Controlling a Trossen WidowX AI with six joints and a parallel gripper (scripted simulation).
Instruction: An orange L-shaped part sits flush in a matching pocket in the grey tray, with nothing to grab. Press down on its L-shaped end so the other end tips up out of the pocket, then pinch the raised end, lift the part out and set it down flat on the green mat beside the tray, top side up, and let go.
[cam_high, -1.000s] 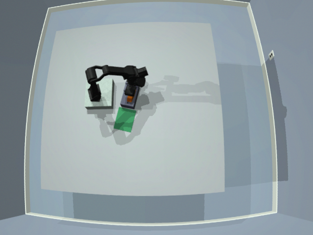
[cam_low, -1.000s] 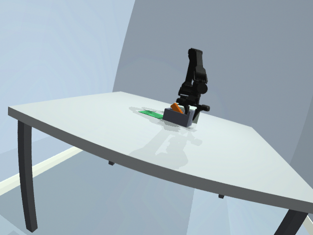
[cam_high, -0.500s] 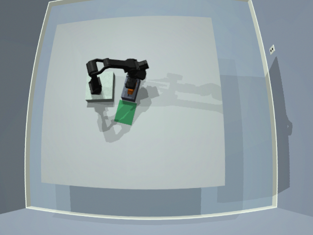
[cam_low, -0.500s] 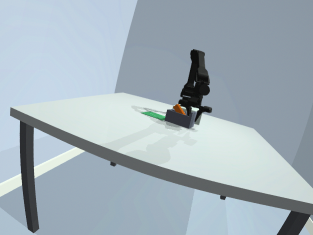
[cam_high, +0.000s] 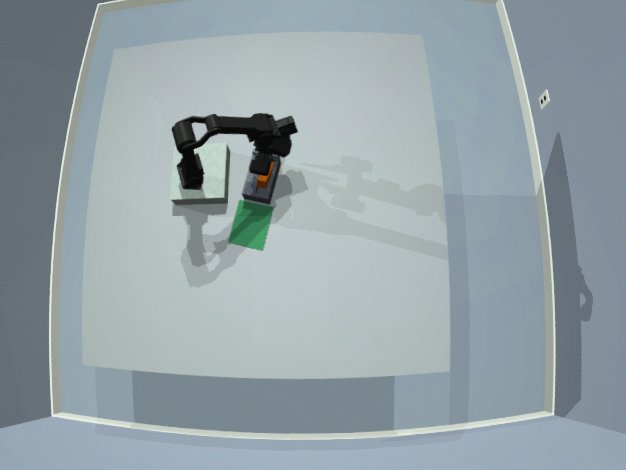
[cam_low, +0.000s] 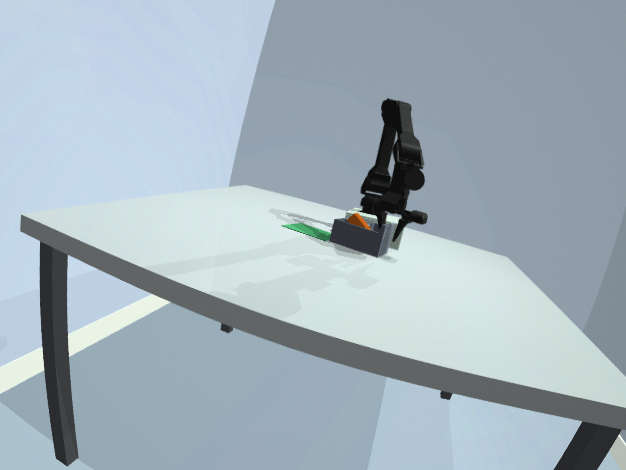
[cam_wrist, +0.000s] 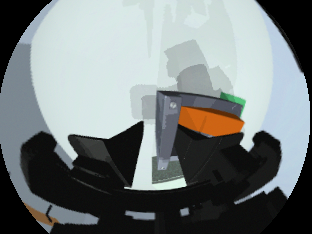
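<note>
Right now my gripper tip is 6 cm to the left of the orange L-shaped part and 1 cm past it. From my gripper tip the other things lie so: green mat (23 cm to the right, 6 cm below, 4 cm behind).
</note>
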